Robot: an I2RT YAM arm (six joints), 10 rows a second.
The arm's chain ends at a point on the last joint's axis. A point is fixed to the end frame.
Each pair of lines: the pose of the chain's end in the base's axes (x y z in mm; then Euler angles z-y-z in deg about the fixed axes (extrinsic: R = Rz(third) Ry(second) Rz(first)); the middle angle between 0 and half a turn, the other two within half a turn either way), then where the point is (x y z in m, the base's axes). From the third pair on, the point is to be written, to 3 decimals.
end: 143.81, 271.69, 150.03, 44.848, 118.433, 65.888
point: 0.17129 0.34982 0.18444
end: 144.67, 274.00, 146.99, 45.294, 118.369, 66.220
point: 0.17219 0.35206 0.18154
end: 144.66, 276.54, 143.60, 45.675, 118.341, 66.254
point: 0.173 0.354 0.178
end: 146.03, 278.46, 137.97, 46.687, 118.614, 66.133
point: 0.175 0.356 0.172
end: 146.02, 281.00, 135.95, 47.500, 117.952, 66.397
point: 0.176 0.358 0.171
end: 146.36, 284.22, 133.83, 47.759, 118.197, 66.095
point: 0.177 0.361 0.169
